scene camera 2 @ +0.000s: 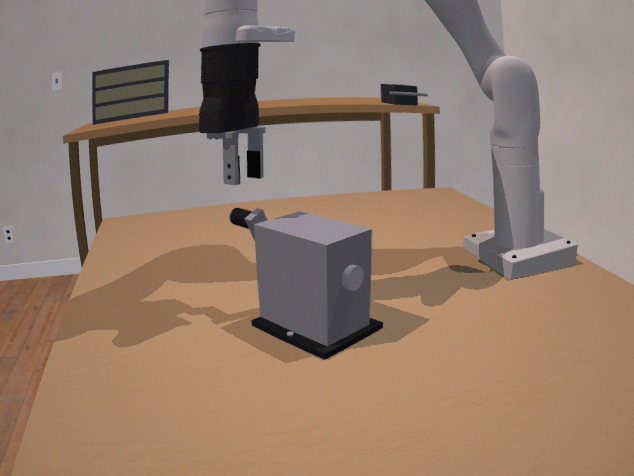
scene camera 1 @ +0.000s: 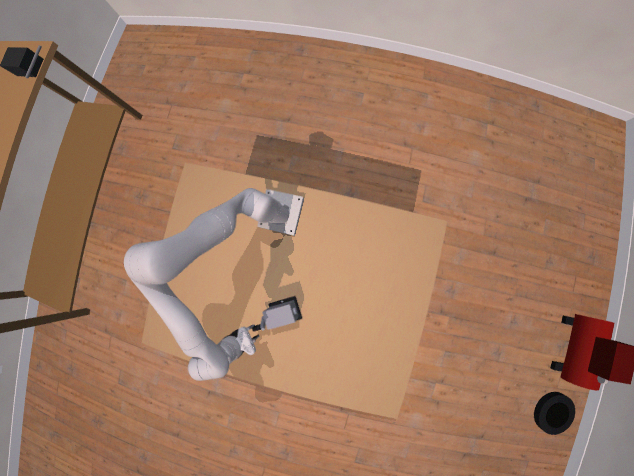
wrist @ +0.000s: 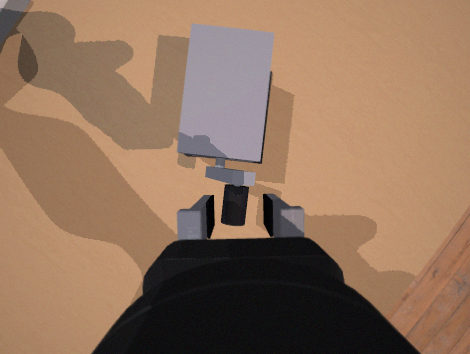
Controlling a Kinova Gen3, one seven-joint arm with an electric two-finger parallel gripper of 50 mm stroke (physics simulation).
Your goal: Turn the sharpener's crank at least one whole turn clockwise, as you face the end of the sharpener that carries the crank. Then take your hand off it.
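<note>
The sharpener is a grey box on a black base, upright on the table. Its crank has a grey arm and a black handle. In scene camera 2 the crank arm slants up from the box's far end, with the handle near the height of the box top. My gripper is open and points down. Its fingertips are above the handle and apart from it; in the wrist view the handle shows between and below them. In scene camera 1 the handle is hard to make out.
The sharpener stands on the wooden table, with the arm's base at another edge. A side table holds a dark box. Red equipment and a black wheel are off the table.
</note>
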